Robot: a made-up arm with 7 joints.
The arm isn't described. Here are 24 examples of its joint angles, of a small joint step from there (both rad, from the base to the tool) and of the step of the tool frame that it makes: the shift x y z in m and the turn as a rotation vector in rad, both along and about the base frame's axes.
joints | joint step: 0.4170 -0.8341 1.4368 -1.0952 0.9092 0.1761 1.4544 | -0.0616 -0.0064 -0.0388 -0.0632 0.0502 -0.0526 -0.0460
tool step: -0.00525 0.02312 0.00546 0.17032 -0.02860 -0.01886
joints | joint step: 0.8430 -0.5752 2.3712 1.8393 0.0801 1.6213 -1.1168 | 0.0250 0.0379 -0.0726 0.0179 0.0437 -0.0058 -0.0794
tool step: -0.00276 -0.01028 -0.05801 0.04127 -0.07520 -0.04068
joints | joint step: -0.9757 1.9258 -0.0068 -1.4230 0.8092 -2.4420 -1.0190 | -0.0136 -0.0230 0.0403 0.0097 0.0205 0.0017 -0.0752
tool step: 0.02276 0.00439 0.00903 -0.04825 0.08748 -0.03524
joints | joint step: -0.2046 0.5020 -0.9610 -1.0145 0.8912 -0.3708 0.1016 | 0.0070 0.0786 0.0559 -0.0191 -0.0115 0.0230 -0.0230
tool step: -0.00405 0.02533 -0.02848 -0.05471 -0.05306 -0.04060
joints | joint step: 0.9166 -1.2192 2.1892 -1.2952 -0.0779 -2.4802 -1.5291 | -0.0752 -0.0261 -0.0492 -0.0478 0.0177 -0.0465 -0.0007
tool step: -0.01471 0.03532 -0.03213 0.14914 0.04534 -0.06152
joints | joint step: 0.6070 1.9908 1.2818 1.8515 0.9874 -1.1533 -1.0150 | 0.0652 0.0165 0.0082 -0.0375 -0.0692 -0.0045 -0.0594
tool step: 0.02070 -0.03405 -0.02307 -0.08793 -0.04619 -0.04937
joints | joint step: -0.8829 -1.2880 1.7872 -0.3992 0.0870 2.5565 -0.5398 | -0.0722 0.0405 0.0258 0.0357 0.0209 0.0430 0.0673
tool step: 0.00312 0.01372 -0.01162 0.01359 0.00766 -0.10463
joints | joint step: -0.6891 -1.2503 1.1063 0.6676 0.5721 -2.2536 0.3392 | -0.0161 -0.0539 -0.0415 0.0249 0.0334 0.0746 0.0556
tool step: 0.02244 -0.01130 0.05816 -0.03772 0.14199 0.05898
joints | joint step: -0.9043 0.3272 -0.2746 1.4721 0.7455 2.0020 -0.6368 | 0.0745 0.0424 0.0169 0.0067 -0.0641 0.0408 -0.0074
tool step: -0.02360 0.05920 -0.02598 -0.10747 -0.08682 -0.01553
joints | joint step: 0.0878 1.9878 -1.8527 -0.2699 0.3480 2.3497 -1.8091 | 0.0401 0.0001 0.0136 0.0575 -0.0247 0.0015 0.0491
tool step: 0.00016 0.00004 -0.00841 -0.10373 0.00638 -0.01794
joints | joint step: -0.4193 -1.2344 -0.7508 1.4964 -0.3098 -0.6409 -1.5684 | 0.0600 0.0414 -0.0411 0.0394 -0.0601 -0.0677 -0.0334
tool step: -0.03396 0.01825 0.00279 -0.07988 -0.07112 -0.08192
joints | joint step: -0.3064 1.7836 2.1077 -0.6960 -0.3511 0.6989 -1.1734 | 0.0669 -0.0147 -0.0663 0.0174 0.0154 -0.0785 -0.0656
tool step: 0.01189 0.01421 0.01343 -0.14742 0.00707 0.03555
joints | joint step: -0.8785 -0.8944 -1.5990 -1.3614 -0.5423 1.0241 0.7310 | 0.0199 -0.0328 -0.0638 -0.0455 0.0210 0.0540 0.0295
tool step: -0.01868 -0.01570 -0.01629 0.03570 0.04528 -0.05259
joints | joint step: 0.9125 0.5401 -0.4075 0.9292 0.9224 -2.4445 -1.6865 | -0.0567 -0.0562 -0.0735 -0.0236 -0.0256 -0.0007 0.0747
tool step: -0.00450 0.02307 0.04684 0.03354 0.02040 0.00085
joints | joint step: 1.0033 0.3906 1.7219 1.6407 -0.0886 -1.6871 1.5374 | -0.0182 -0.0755 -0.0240 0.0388 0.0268 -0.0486 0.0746
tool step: -0.02598 0.05137 -0.00169 0.04697 0.08315 -0.08897
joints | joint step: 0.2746 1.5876 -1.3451 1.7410 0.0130 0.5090 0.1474 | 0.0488 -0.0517 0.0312 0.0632 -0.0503 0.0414 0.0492
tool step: -0.02143 -0.02131 0.02793 -0.13702 0.03370 -0.00374
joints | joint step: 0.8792 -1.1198 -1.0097 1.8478 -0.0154 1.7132 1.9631 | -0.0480 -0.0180 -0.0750 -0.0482 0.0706 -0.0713 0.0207
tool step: 0.02277 -0.02630 0.02275 -0.01681 -0.02516 -0.13248
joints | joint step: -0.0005 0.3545 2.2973 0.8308 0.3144 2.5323 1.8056 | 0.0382 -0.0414 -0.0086 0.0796 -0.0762 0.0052 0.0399
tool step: -0.04163 -0.00372 0.02501 -0.06987 0.01796 -0.06857
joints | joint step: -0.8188 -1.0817 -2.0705 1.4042 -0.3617 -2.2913 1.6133 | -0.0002 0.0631 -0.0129 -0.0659 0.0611 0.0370 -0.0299
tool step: -0.01206 0.00530 -0.00814 0.06246 -0.00415 -0.01721
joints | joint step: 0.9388 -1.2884 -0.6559 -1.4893 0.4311 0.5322 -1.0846 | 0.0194 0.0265 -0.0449 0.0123 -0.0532 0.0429 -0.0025
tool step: 0.00297 -0.02253 0.01614 -0.01633 -0.01990 -0.05654
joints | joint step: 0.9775 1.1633 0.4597 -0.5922 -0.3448 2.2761 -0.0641 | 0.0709 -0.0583 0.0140 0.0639 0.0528 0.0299 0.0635
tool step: 0.01924 -0.03281 -0.03088 -0.03053 0.15479 -0.07772
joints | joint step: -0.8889 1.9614 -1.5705 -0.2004 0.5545 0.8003 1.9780 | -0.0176 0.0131 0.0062 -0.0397 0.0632 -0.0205 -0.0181
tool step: -0.00090 -0.00170 -0.01055 0.03485 -0.03996 0.01946
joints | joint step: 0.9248 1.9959 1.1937 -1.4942 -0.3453 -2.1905 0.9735 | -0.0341 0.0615 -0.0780 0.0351 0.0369 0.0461 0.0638
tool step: -0.00923 -0.02159 0.03060 0.03059 0.09702 0.12337
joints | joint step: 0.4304 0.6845 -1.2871 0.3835 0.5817 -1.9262 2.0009 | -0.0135 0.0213 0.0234 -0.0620 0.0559 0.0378 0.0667
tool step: 0.01107 -0.00585 0.00872 -0.01486 -0.05247 -0.01228
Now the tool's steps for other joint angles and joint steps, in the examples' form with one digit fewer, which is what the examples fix.
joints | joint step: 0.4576 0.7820 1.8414 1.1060 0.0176 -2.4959 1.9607 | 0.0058 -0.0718 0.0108 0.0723 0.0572 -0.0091 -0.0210
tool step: -0.0406 0.0137 -0.0158 0.0908 0.0067 -0.0376
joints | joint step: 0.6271 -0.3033 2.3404 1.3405 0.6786 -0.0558 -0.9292 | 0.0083 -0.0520 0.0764 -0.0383 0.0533 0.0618 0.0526
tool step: 0.0031 -0.0064 0.0415 0.0079 0.0146 -0.0143
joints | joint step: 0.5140 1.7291 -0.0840 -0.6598 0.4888 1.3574 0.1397 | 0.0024 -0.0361 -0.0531 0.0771 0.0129 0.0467 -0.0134
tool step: -0.0185 -0.0055 0.0008 -0.0555 0.1554 -0.0378
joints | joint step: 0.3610 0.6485 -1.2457 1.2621 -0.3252 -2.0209 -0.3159 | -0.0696 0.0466 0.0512 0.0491 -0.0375 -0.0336 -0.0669
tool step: 0.0126 0.0050 -0.0406 0.0602 -0.0309 0.0231
